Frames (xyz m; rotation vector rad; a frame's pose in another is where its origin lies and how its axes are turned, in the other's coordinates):
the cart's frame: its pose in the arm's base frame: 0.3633 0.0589 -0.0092 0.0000 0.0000 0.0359
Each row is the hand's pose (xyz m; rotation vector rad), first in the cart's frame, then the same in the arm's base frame.
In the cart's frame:
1: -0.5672 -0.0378 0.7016 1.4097 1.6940 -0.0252
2: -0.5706 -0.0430 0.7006 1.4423 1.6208 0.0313
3: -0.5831 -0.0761 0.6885 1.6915 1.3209 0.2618
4: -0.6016 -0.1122 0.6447 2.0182 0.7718 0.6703
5: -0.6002 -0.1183 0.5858 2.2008 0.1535 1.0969
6: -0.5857 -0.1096 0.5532 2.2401 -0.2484 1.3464
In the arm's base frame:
1: -0.2022 0.0008 0.6924 1.3790 1.7189 -0.0052
2: -0.2054 -0.0046 0.6914 1.4132 1.6466 0.0519
3: -0.2167 -0.0381 0.6793 1.6690 1.3522 0.2827
4: -0.2339 -0.0748 0.6355 2.0085 0.8097 0.6908
5: -0.2323 -0.0809 0.5766 2.2058 0.1937 1.1164
6: -0.2181 -0.0717 0.5440 2.2546 -0.2091 1.3649

